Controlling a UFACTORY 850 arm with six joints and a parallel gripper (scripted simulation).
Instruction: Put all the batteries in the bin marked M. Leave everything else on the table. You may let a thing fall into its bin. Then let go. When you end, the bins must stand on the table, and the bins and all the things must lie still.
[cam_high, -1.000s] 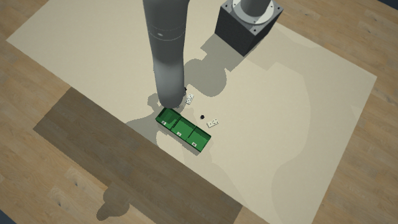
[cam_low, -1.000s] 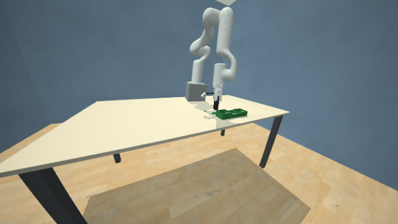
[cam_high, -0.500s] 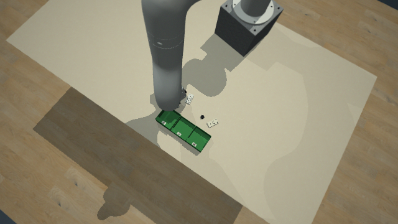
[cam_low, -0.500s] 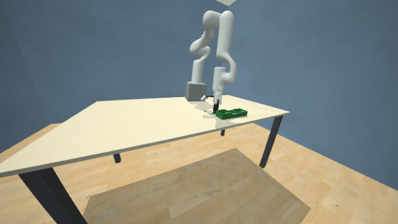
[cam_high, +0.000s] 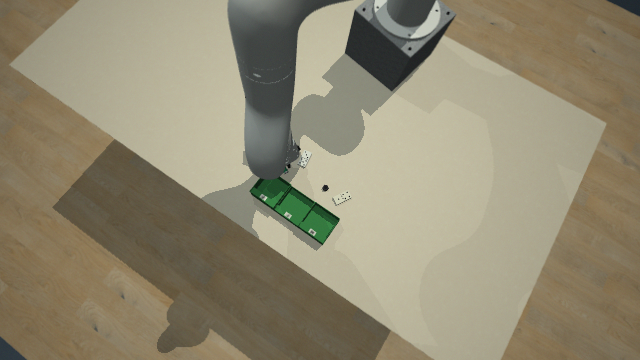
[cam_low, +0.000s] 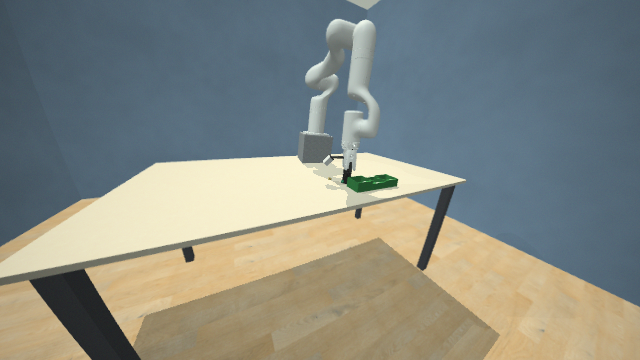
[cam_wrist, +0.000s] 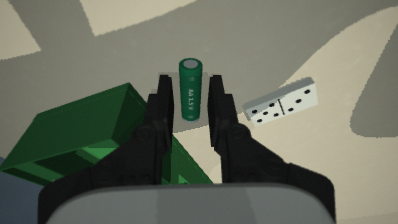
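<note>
Right now my hand is 2 cm above the green AA battery. The rest, counted from my hand: row of green bins (6 cm ahead, 12 cm to the left); then small brass-coloured thing (6 cm behind, 7 cm to the right, 2 cm below); then white domino (7 cm behind, 3 cm to the left, 2 cm below).
</note>
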